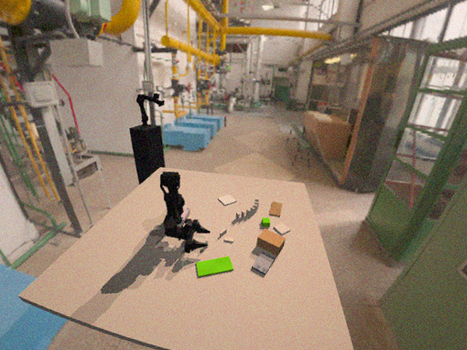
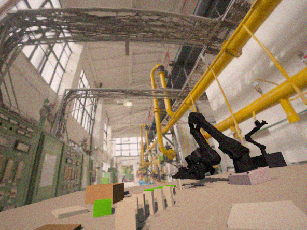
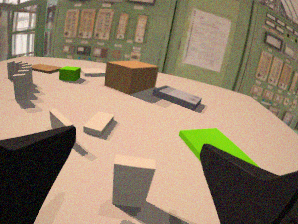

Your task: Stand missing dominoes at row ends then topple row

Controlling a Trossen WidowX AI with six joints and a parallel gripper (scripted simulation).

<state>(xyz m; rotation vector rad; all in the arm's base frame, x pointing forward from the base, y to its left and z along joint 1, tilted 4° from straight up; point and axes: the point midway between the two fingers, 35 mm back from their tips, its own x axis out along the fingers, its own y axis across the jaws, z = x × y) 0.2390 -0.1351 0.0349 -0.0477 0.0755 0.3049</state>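
The flat green block is 10 cm to the right of my gripper tip, 8 cm ahead of it and 5 cm below it. Round my gripper tip: grey slab: 29 cm ahead, 5 cm below, 1 cm to the right; then green cube: 28 cm to the left, 23 cm ahead, 4 cm below; then brown box: 29 cm ahead, 12 cm to the left, 3 cm below.
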